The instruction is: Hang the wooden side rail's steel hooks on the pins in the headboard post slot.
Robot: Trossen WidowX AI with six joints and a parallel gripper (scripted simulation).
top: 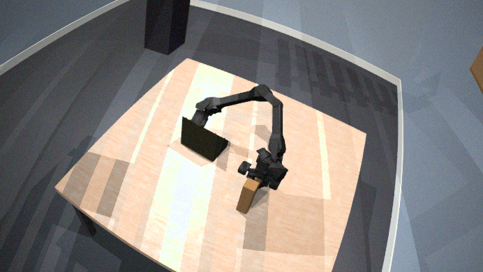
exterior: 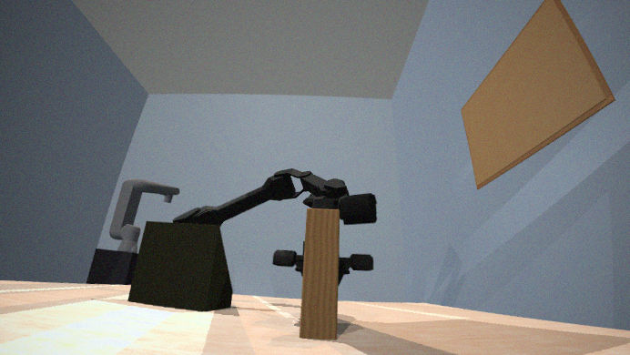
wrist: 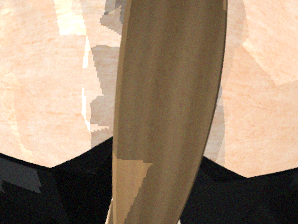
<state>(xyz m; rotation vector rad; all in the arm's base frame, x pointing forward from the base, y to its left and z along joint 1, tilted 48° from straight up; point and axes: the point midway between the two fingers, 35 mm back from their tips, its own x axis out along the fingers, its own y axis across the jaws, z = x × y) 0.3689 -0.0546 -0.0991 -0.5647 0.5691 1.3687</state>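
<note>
My gripper tip is 10 mm past the wooden headboard post, 110 mm to the left of it and 50 mm below it.
</note>
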